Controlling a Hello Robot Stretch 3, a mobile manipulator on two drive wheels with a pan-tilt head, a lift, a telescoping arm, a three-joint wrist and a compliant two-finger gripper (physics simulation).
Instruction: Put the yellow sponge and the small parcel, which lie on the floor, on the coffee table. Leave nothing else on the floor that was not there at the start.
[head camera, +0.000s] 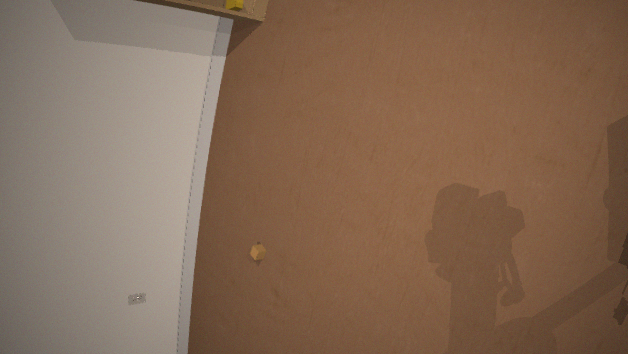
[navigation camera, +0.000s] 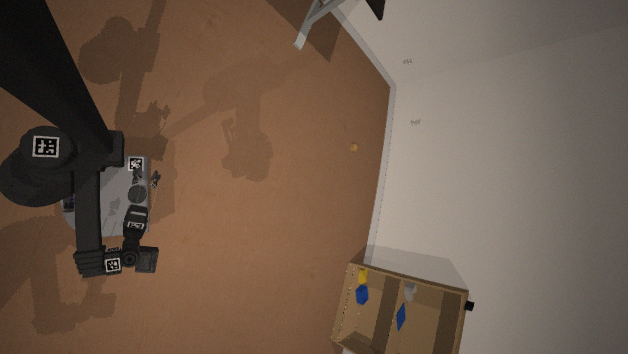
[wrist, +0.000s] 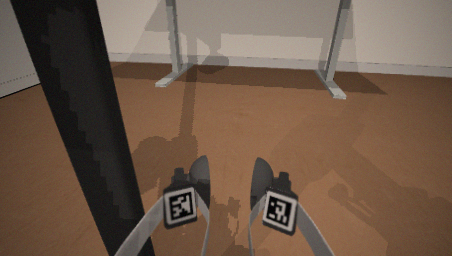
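Where they show: gripper, fingertip midpoint: (navigation camera: 148, 168); robot's base, origin of the base link: (navigation camera: 136, 192).
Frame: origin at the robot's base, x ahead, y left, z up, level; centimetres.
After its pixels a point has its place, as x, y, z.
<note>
A small tan box (head camera: 258, 252) {170.1, 37.7, 4.7} (navigation camera: 353, 147) {170.7, 37.7, 4.5}, which looks like the small parcel, lies on the brown floor near the wall, apart from the shelf unit. My gripper (wrist: 231, 174) {4.0, 9.9, 40.4} is open, with a gap between its two fingertips and nothing held between them. It is well away from the tan box, above the robot's base side in the navigation view. A yellow sponge on the floor and the coffee table do not show in these views.
A wooden shelf unit (head camera: 259, 9) {165.9, -81.9, 4.4} (navigation camera: 345, 305) {154.2, -116.0, 7.7} stands by the wall, holding a yellow block (head camera: 234, 4) {173.3, -85.0, 14.6} (navigation camera: 362, 276) {172.4, -89.7, 14.3}, blue items and a grey item. A desk's grey legs (navigation camera: 306, 30) (wrist: 174, 40) stand near the wall. The black mast (wrist: 85, 115) rises left in the wrist view.
</note>
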